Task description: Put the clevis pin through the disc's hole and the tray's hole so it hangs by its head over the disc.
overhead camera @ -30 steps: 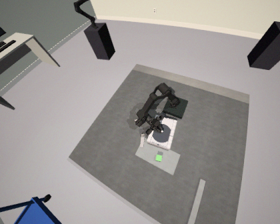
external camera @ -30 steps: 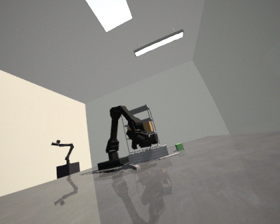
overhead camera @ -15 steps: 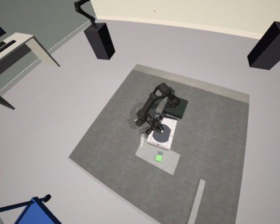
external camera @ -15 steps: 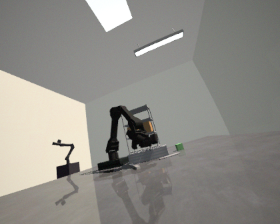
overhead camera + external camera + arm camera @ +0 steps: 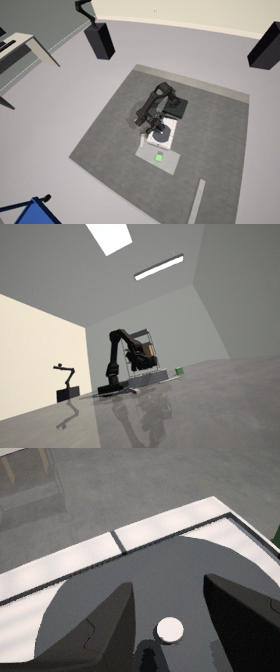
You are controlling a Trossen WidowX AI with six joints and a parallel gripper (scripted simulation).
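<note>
Right now the dark aluminium disc is 40 mm below my gripper tip and 10 mm to the right of it. Round my gripper tip: steel tray (50 mm below, 20 mm behind); then green block (190 mm ahead, 70 mm below, 20 mm to the left); then steel clevis pin (60 mm below, 10 mm to the right).
</note>
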